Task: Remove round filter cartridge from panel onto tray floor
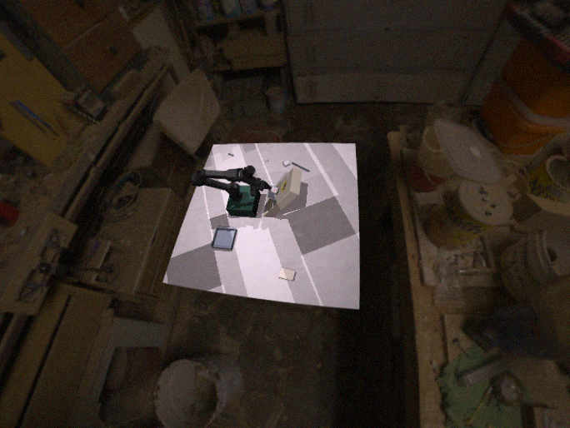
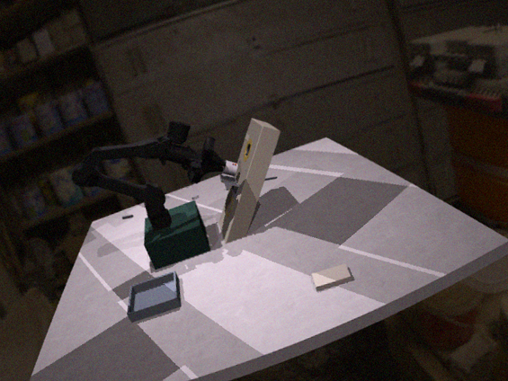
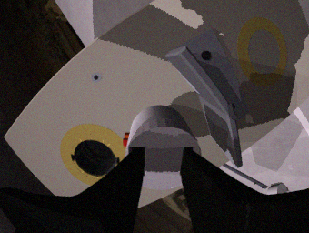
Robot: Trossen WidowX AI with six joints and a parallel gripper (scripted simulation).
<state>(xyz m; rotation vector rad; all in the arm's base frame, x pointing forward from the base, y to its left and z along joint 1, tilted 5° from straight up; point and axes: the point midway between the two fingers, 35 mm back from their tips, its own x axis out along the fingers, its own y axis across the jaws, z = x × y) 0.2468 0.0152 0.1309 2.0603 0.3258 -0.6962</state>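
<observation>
Right now the round filter cartridge is 10 mm ahead of my gripper tip and 10 mm below it. Also, from my gripper tip: beige service panel (50 mm ahead, 50 mm below); then ledge (70 mm below); then dark tray (330 mm behind, 290 mm to the right, 210 mm below).
</observation>
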